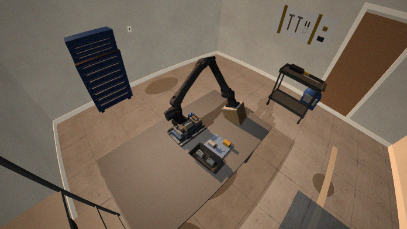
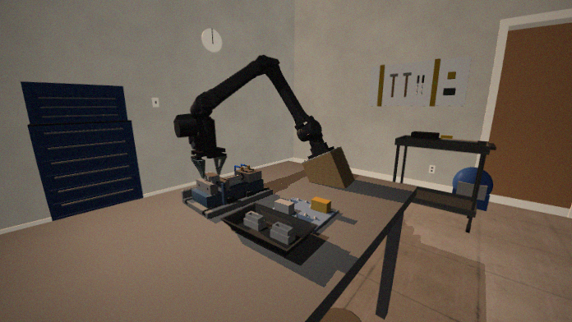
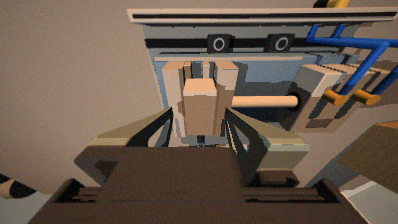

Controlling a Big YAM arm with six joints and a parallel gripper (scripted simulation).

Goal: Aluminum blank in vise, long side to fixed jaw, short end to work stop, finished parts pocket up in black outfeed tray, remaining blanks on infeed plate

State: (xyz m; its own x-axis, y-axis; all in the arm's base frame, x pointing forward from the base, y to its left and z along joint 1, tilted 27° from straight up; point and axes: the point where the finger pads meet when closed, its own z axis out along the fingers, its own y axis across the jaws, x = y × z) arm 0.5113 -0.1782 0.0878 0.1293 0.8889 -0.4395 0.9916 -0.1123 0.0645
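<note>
The vise is 80 mm below my hand, 70 mm behind it and 10 mm to the left of it. The rest, counted from my hand: yellow brass blank: 360 mm to the left, 170 mm behind, 90 mm below.
</note>
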